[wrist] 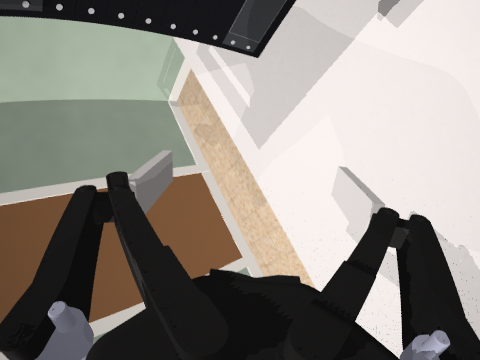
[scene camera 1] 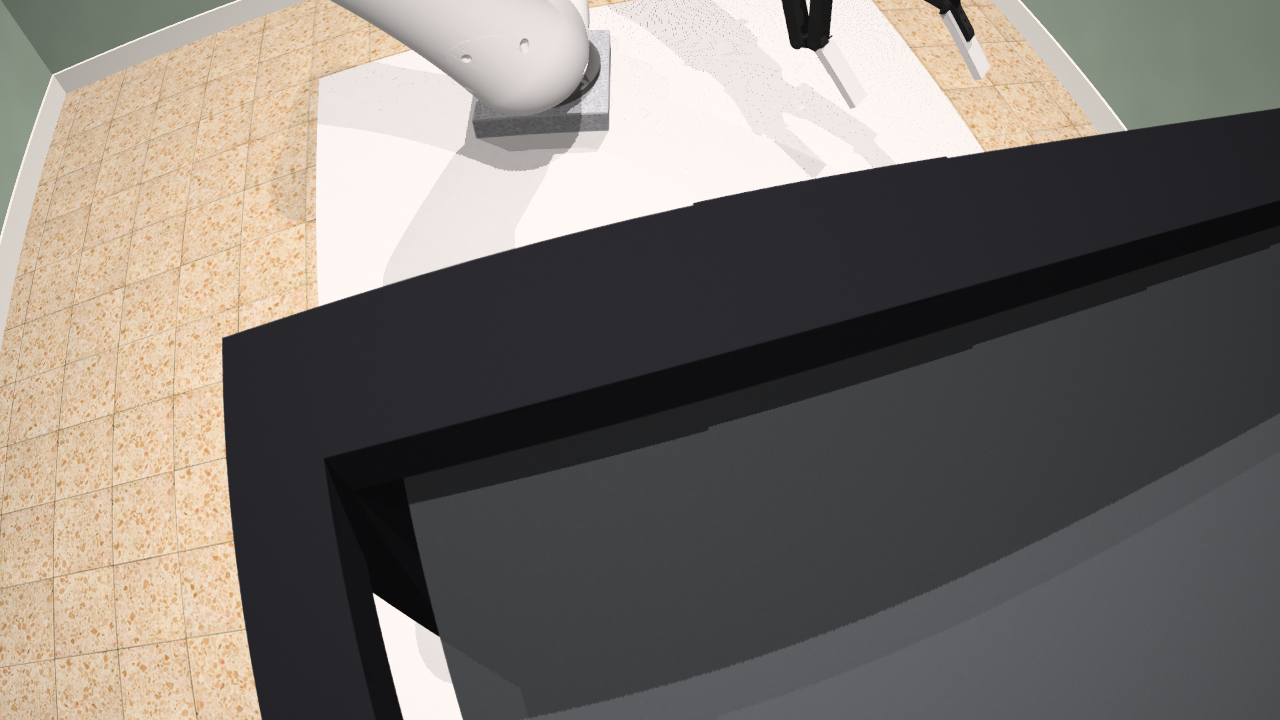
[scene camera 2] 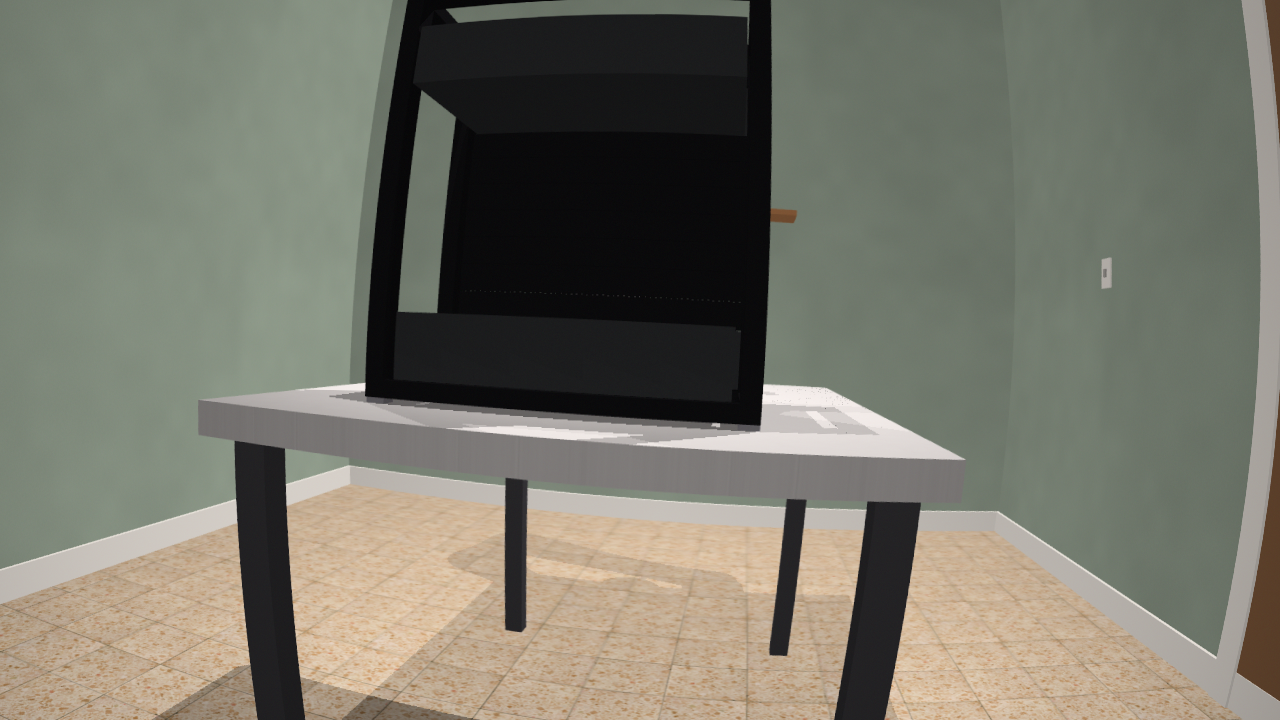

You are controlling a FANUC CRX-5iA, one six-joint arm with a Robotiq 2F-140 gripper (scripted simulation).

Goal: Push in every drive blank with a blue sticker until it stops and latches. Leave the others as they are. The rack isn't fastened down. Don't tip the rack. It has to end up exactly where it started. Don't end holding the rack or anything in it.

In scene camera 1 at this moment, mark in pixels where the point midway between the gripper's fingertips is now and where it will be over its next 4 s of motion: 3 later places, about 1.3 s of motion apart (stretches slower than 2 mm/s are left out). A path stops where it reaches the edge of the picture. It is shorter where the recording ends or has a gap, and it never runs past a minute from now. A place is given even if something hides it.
The gripper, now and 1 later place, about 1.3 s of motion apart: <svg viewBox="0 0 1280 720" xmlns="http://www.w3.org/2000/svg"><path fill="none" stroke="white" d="M917 88L945 46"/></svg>
